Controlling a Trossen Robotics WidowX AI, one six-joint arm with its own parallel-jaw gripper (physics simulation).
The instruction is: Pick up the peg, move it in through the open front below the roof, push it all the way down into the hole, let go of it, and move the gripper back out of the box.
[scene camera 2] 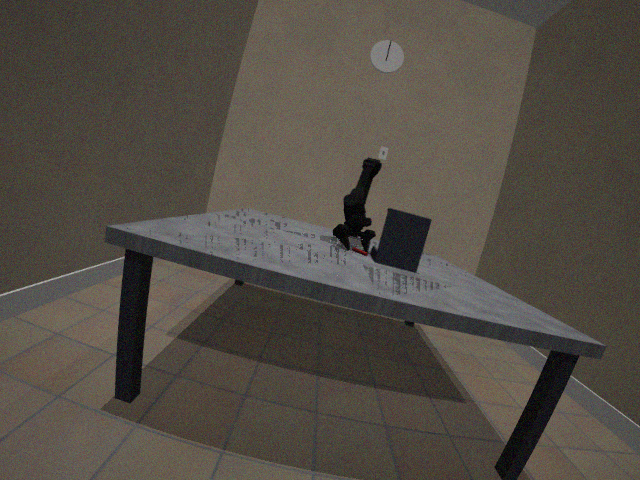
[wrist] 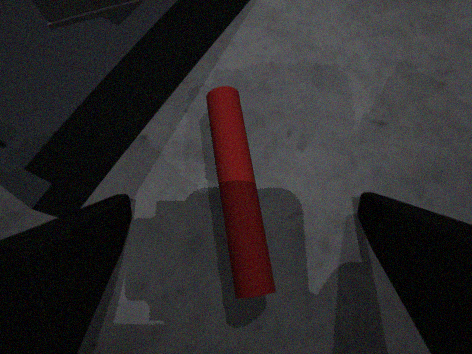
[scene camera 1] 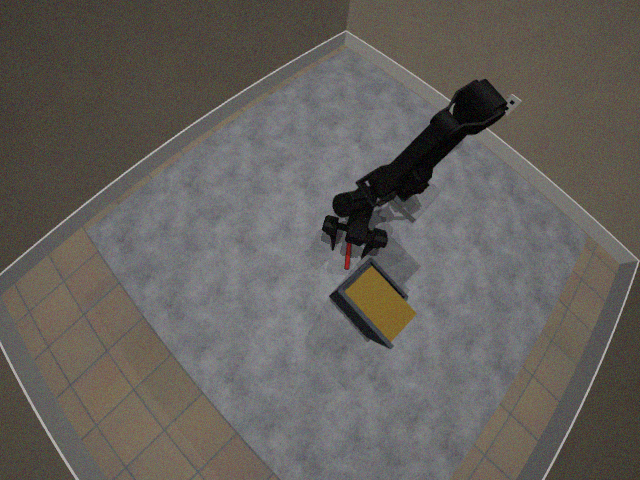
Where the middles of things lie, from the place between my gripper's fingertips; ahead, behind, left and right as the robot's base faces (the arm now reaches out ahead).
I see my gripper 30 mm short of the box (scene camera 1: 345,303), 140 mm to the right of it and 100 mm below it. From my hand the other things lie so: red peg (wrist: 252,274) 10 mm to the left; roof (scene camera 1: 390,313) 60 mm ahead, 140 mm to the left, 190 mm above.
